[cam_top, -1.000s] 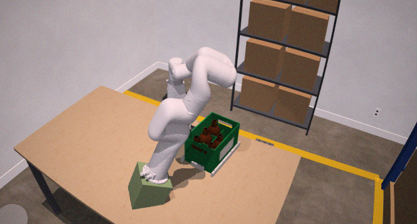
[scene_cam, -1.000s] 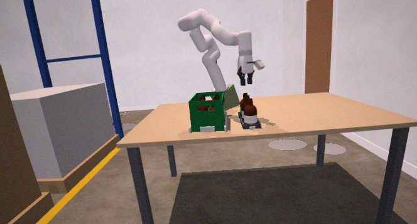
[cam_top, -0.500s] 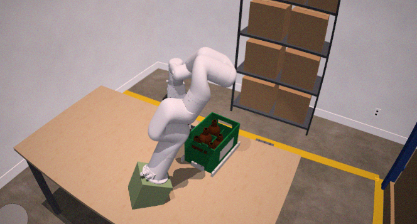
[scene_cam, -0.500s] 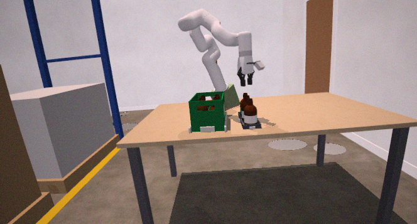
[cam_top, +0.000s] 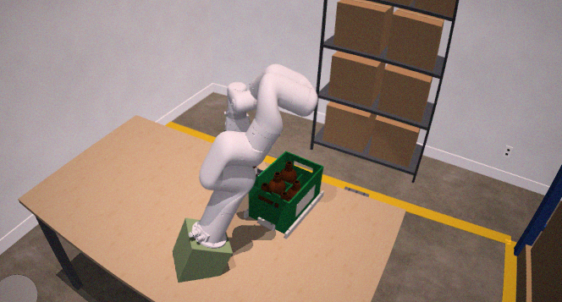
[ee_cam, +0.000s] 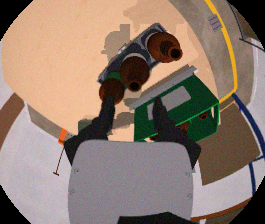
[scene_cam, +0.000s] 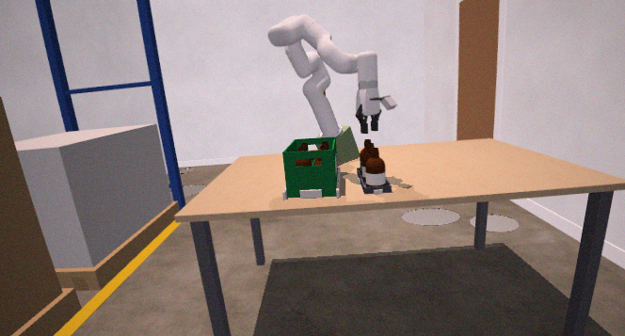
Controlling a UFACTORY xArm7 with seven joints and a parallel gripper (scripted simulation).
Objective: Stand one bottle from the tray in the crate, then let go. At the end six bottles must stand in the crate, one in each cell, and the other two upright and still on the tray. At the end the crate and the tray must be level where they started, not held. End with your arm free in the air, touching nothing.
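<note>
Right now the dark tray is 21 cm below my hand. Round my hand: green crate (23 cm to the right, 14 cm below, 3 cm ahead).
</note>
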